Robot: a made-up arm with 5 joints. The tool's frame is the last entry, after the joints.
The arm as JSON. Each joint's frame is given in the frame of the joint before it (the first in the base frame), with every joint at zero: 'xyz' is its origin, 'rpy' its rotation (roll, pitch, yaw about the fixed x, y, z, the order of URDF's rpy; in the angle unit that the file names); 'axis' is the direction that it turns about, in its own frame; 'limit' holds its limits. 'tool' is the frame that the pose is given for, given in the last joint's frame.
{
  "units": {
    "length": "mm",
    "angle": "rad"
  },
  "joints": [
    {
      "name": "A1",
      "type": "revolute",
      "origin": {
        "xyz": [
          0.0,
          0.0,
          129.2
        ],
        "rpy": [
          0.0,
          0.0,
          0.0
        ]
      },
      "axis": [
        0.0,
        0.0,
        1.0
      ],
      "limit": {
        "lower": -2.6,
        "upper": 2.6
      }
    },
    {
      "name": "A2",
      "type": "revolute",
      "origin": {
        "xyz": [
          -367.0,
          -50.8,
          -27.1
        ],
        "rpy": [
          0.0,
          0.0,
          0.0
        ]
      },
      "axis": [
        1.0,
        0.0,
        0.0
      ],
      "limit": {
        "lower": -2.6,
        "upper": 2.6
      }
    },
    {
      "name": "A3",
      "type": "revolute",
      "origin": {
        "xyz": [
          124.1,
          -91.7,
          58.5
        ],
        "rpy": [
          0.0,
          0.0,
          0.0
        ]
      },
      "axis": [
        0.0,
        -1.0,
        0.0
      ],
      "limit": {
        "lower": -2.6,
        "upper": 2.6
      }
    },
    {
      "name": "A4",
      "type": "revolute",
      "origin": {
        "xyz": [
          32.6,
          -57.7,
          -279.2
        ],
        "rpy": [
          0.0,
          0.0,
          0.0
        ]
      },
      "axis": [
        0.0,
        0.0,
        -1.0
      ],
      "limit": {
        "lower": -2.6,
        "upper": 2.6
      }
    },
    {
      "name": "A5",
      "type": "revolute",
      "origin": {
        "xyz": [
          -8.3,
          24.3,
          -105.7
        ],
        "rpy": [
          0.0,
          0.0,
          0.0
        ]
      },
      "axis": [
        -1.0,
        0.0,
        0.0
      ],
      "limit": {
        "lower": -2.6,
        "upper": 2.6
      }
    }
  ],
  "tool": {
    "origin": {
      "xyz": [
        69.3,
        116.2,
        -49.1
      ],
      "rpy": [
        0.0,
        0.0,
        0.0
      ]
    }
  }
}
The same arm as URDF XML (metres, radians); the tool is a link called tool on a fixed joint. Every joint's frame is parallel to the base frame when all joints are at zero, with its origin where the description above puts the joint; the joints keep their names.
<robot name="arm">
  <link name="base_link"/>
  <link name="link1"/>
  <link name="link2"/>
  <link name="link3"/>
  <link name="link4"/>
  <link name="link5"/>
  <link name="tool"/>
  <joint name="A1" type="revolute">
    <parent link="base_link"/>
    <child link="link1"/>
    <origin xyz="0 0 0.1292" rpy="0 0 0"/>
    <axis xyz="0 0 1"/>
    <limit lower="-2.6" upper="2.6"/>
  </joint>
  <joint name="A2" type="revolute">
    <parent link="link1"/>
    <child link="link2"/>
    <origin xyz="-0.367 -0.0508 -0.0271" rpy="0 0 0"/>
    <axis xyz="1 0 0"/>
    <limit lower="-2.6" upper="2.6"/>
  </joint>
  <joint name="A3" type="revolute">
    <parent link="link2"/>
    <child link="link3"/>
    <origin xyz="0.1241 -0.0917 0.0585" rpy="0 0 0"/>
    <axis xyz="0 -1 0"/>
    <limit lower="-2.6" upper="2.6"/>
  </joint>
  <joint name="A4" type="revolute">
    <parent link="link3"/>
    <child link="link4"/>
    <origin xyz="0.0326 -0.0577 -0.2792" rpy="0 0 0"/>
    <axis xyz="0 0 -1"/>
    <limit lower="-2.6" upper="2.6"/>
  </joint>
  <joint name="A5" type="revolute">
    <parent link="link4"/>
    <child link="link5"/>
    <origin xyz="-0.0083 0.0243 -0.1057" rpy="0 0 0"/>
    <axis xyz="-1 0 0"/>
    <limit lower="-2.6" upper="2.6"/>
  </joint>
  <joint name="tool_joint" type="fixed">
    <parent link="link5"/>
    <child link="tool"/>
    <origin xyz="0.0693 0.1162 -0.0491" rpy="0 0 0"/>
  </joint>
</robot>

